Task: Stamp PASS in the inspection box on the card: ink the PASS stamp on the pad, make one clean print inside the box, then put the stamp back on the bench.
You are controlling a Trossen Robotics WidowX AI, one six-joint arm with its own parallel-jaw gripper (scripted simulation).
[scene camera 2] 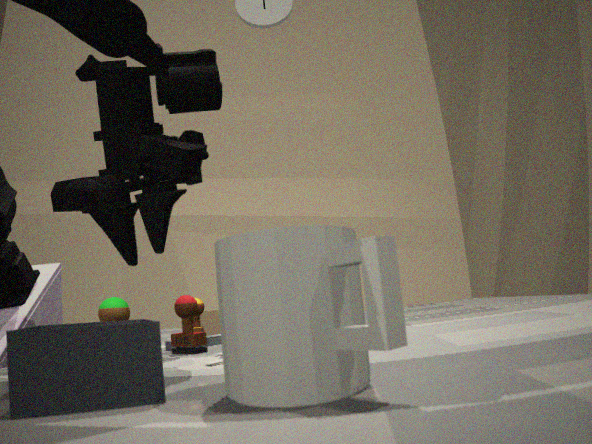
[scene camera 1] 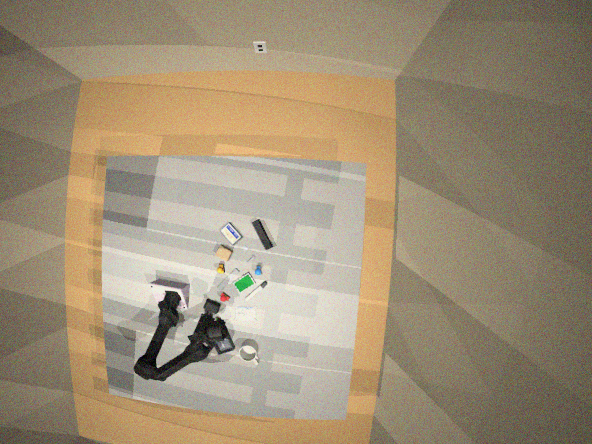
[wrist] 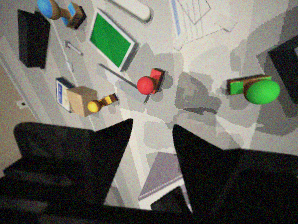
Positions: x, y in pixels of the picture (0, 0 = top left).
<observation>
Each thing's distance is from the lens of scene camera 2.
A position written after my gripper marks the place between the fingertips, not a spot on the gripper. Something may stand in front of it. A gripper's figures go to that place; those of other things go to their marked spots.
my gripper (scene camera 2: 146, 259): 49 cm
red-knobbed stamp (scene camera 2: 186, 306): 49 cm
</observation>
